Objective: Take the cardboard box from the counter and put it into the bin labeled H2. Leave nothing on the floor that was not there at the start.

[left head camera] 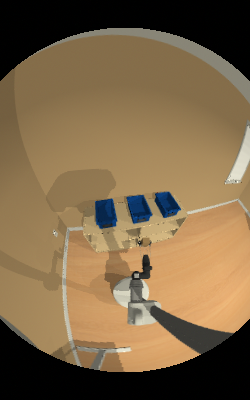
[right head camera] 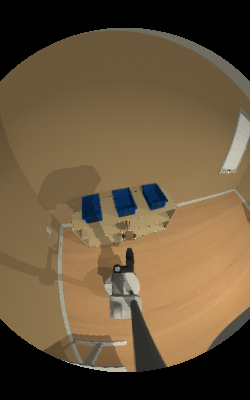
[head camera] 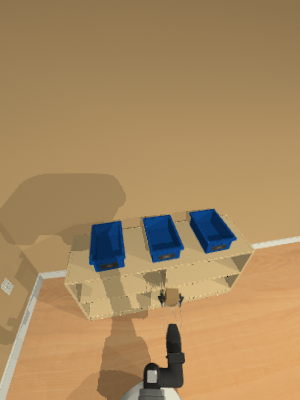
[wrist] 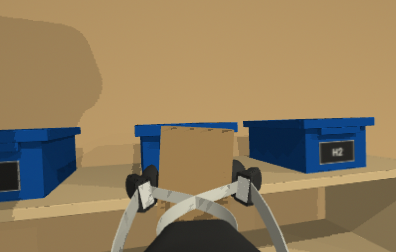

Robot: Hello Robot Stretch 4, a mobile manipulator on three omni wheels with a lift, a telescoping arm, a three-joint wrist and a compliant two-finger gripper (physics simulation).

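Frame: origin at the robot's base, x ahead, y left, z up, level; metres.
Where they show: gripper, fingertip midpoint: (left head camera: 144,239) (right head camera: 128,232) (head camera: 170,293) (wrist: 193,177).
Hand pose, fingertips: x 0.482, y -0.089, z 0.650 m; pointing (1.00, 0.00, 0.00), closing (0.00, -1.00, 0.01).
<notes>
Each offset is from my fingertips to the centre of the thing. "spot": to the spot under its first point.
The cardboard box @[0.024 m back, 0.000 m left, 0.006 m up] (head camera: 172,296) (left head camera: 145,242) (right head camera: 129,235) (wrist: 196,160) is upright between the two fingertips of my gripper (head camera: 171,299) (wrist: 193,177), which is shut on it. The box is held in front of the shelf unit and, in the wrist view, hides part of the middle bin. The blue bin labeled H2 @[0.436 m ahead, 0.305 m right, 0.008 m down] (head camera: 212,231) (left head camera: 167,204) (right head camera: 154,196) (wrist: 336,151) stands on the shelf top at the right end, to the right of the box. Its label reads H2 in the wrist view. The lower part of the box is partly hidden by the finger straps.
The middle blue bin @[0.365 m ahead, 0.036 m left, 0.008 m down] (head camera: 162,238) (left head camera: 139,209) (right head camera: 124,202) (wrist: 150,150) stands behind the box. A left blue bin @[0.294 m ahead, 0.377 m left, 0.008 m down] (head camera: 107,246) (left head camera: 105,213) (right head camera: 91,208) (wrist: 55,165) stands beyond it. The wooden shelf unit @[spot: 0.140 m ahead, 0.193 m left, 0.078 m down] (head camera: 135,274) (wrist: 95,200) stands against the wall.
</notes>
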